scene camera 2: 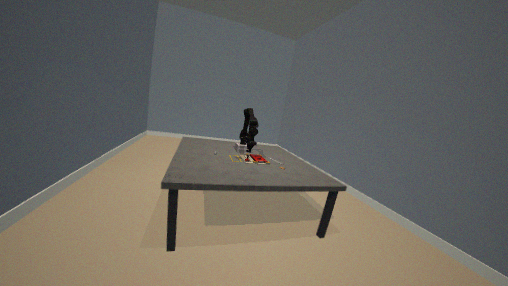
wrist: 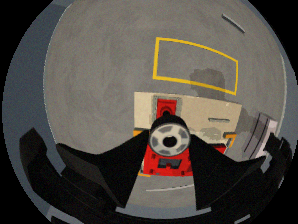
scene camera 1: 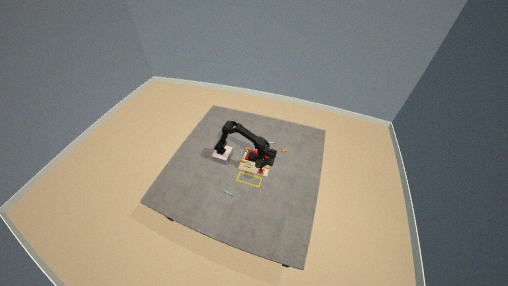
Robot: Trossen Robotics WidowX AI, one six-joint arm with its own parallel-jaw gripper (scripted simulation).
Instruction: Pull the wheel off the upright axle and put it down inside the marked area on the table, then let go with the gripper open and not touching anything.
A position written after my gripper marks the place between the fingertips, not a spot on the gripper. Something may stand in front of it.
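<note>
Wheel [wrist: 167,125] held in my gripper [wrist: 169,136]. Scene camera 1 misses the wheel, hidden there by my gripper. Red block [wrist: 179,165] present. Cream base plate [wrist: 213,120] too.
</note>
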